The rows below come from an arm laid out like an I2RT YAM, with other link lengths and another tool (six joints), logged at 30 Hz.
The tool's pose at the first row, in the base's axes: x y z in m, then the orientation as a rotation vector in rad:
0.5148 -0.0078 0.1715 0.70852 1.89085 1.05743
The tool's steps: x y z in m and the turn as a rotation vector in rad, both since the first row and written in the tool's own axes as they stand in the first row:
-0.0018 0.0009 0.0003 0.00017 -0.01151 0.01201
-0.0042 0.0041 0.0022 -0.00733 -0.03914 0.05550
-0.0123 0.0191 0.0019 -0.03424 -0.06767 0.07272
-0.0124 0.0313 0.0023 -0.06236 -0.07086 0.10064
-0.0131 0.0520 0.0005 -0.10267 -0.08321 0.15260
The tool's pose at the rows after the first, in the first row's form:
0.5160 -0.0086 0.1729 0.72544 1.87906 1.05859
0.5191 -0.0082 0.1761 0.77605 1.84245 1.07707
0.5239 -0.0073 0.1924 0.78886 1.79704 1.09522
0.5252 -0.0013 0.2030 0.80179 1.76987 1.13454
0.5255 0.0074 0.2218 0.83471 1.72040 1.19306

